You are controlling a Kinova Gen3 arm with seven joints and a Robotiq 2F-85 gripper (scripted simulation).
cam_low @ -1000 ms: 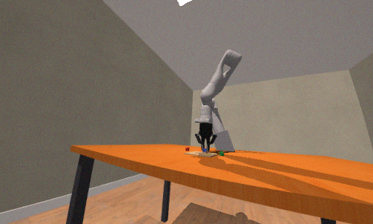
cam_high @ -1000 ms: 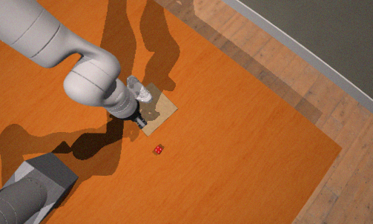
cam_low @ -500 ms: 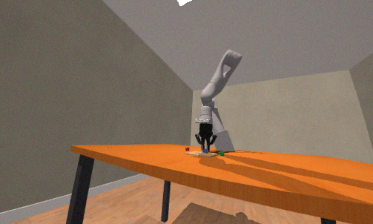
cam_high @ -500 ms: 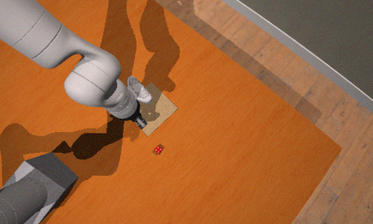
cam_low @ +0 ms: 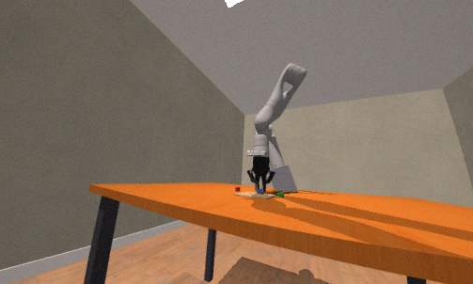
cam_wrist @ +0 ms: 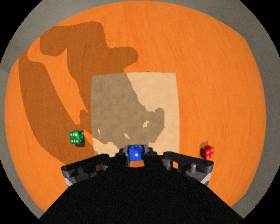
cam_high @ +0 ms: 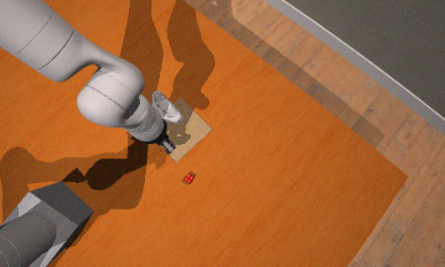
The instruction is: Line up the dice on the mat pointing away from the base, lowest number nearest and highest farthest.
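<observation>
Now: hand 1 cm above the blue die. Also, from my hand: green die 9 cm to the left, 4 cm ahead, 2 cm below; tan mat 5 cm ahead, 2 cm below, 1 cm to the right; red die 12 cm to the right, 5 cm behind, 2 cm below.
</observation>
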